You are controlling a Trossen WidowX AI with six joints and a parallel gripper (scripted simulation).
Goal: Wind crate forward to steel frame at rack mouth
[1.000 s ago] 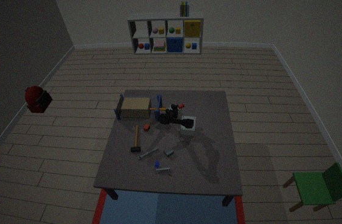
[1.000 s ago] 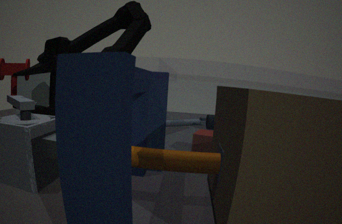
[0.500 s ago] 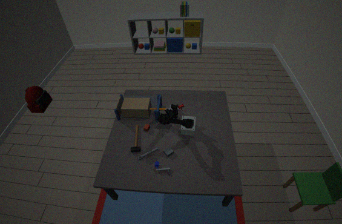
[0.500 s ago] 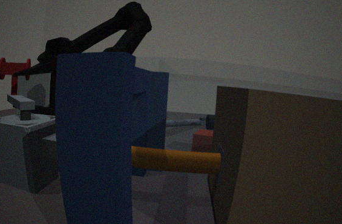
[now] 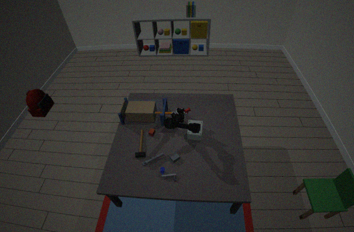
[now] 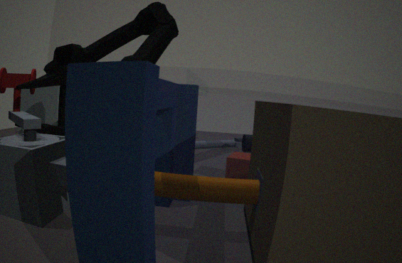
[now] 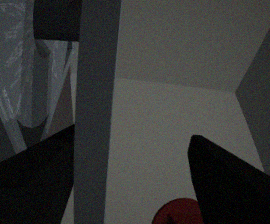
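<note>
Right now my gripper tip is 2 cm to the right of the grey winch handle, 1 cm past it and 1 cm above it. From my gripper tip the other things lie so: red knob (4 cm to the left, 4 cm behind, 2 cm above); grey winch (10 cm below, 3 cm to the right, 3 cm ahead); blue steel frame (20 cm ahead, 2 cm below, 1 cm to the right).
</note>
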